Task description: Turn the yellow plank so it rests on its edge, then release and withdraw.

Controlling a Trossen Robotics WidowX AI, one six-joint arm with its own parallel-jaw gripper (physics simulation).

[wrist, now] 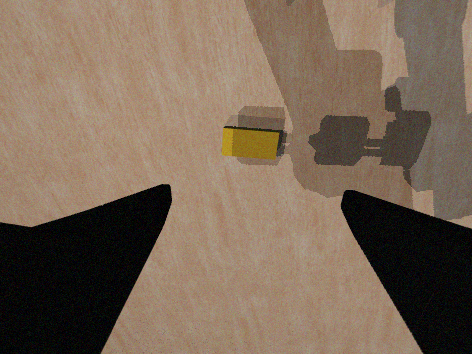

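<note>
The yellow plank (252, 144) is small in the wrist view, a little above the middle. Its long side runs nearly left to right, tilting slightly down to the right. Its upper face is yellow, brighter at the left end, with thin dark sides along the far edge and right end. From this view I cannot tell whether it rests on its edge or lies flat. My gripper (256, 195) is wide open and empty. Its two black fingers stand above the table, and the plank shows beyond the fingertips, apart from both.
The pale wood-grained table top (100, 100) fills the background. Brown and grey shadows of the arm fall across the upper right, with darker patches right of the plank. A faint shadow surrounds the plank.
</note>
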